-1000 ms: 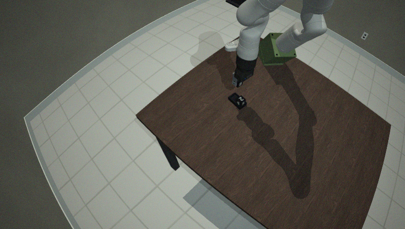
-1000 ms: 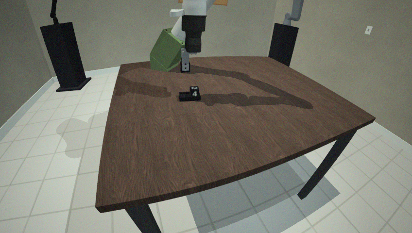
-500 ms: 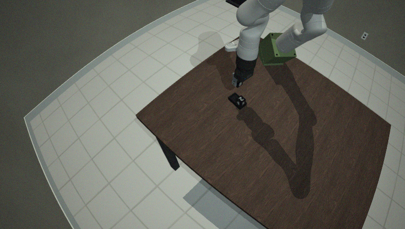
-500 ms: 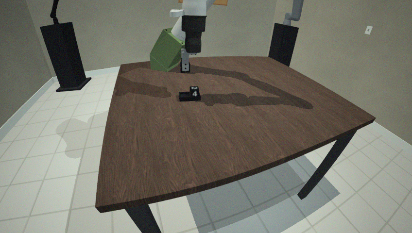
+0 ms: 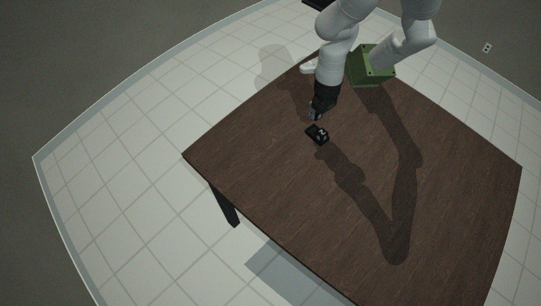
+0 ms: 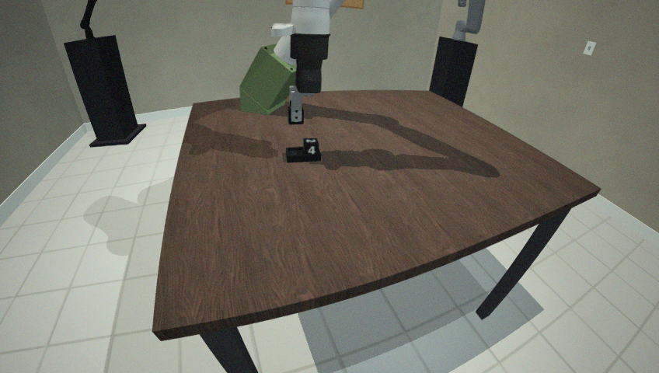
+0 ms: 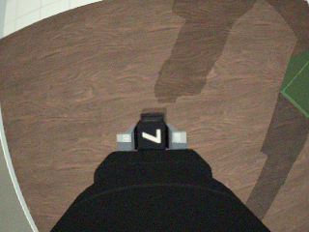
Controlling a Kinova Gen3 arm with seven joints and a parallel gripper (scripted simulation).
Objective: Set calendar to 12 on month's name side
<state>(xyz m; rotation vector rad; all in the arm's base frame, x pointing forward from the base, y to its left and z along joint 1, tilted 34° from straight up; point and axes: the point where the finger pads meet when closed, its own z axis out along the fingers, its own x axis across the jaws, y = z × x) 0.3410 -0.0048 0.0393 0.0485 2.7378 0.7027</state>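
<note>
The black tray is 20 mm to the left of my hand and 110 mm below it.
</note>
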